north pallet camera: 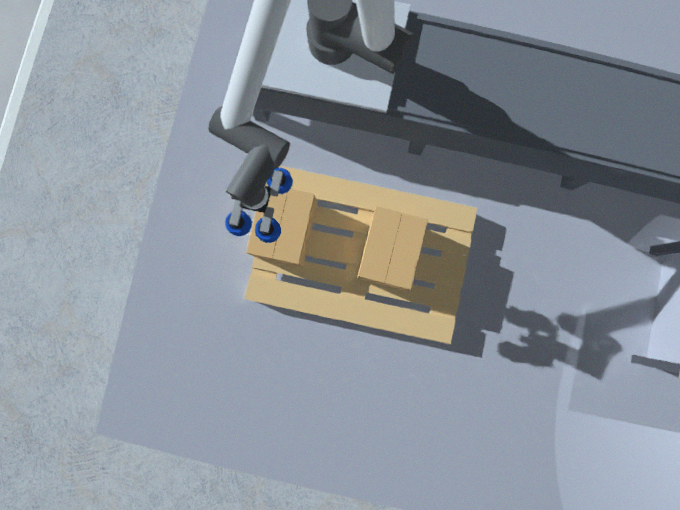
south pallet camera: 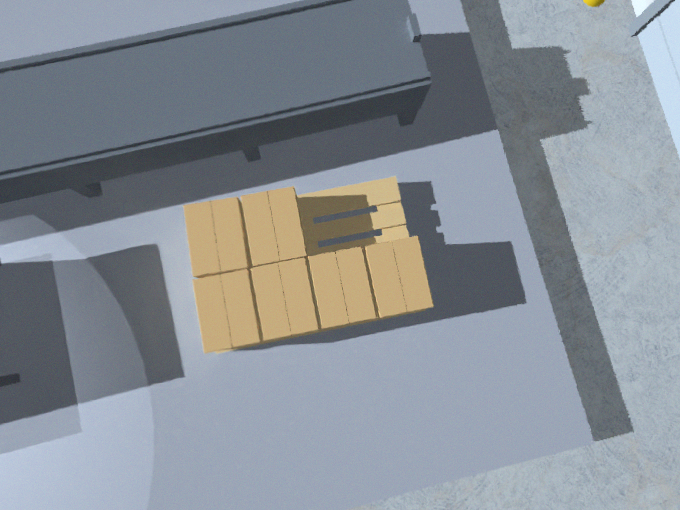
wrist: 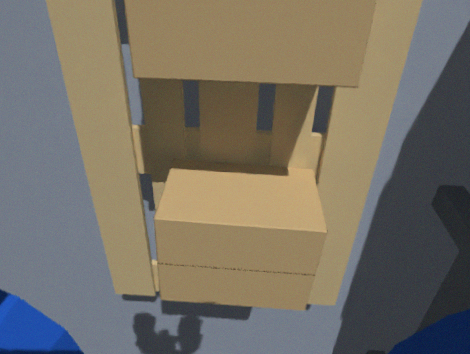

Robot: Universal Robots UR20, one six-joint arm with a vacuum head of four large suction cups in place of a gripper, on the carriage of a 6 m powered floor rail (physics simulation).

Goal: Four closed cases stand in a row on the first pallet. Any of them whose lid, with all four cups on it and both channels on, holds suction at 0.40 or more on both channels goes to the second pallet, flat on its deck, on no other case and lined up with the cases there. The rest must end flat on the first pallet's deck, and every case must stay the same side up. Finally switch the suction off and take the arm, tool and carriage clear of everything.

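Frame: origin at the arm's base, x ahead, y left, z up, level; metres.
Seen in the pictures: end effector, tool point: (wrist: 235, 252).
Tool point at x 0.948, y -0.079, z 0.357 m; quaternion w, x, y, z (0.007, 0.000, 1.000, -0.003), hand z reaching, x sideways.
Observation:
Pixels of each thing's middle, then the offset from my tool point to it. "pt": a spot on its surface instead.
- first pallet, surface spot: (wrist: 105, 150) (north pallet camera: 347, 309) pt 0.367 m ahead, 0.455 m left, 0.783 m down
- left case, body centre: (north pallet camera: 283, 226) 0.000 m ahead, 0.012 m left, 0.660 m down
- second case, body centre: (wrist: 238, 233) (north pallet camera: 391, 250) 0.003 m back, 0.617 m left, 0.660 m down
My vacuum head (north pallet camera: 259, 202) hangs well above the first pallet (north pallet camera: 351, 311) (wrist: 105, 150), over the outer part of the left case (north pallet camera: 294, 225) (wrist: 250, 40). No case hangs from the cups. Two blue cups show partly in the wrist view's bottom corners. A second case (north pallet camera: 391, 247) (wrist: 235, 200) stands apart from the left one, towards the other end. Both are tan and flat on the deck, seamed lids up. On the second pallet (south pallet camera: 388, 189) several cases stand close together: two in the back row, including the right one (south pallet camera: 271, 225), and a longer front row, ending at a case (south pallet camera: 399, 277).
The dark floor rail (north pallet camera: 549, 82) (south pallet camera: 219, 87) runs behind both pallets. The carriage's pale plate (north pallet camera: 357, 82) is on it, behind the first pallet, with the arm reaching forward. Pale equipment (north pallet camera: 667, 312) stands to the right. Part of a yellow object (south pallet camera: 593, 2) shows at the top.

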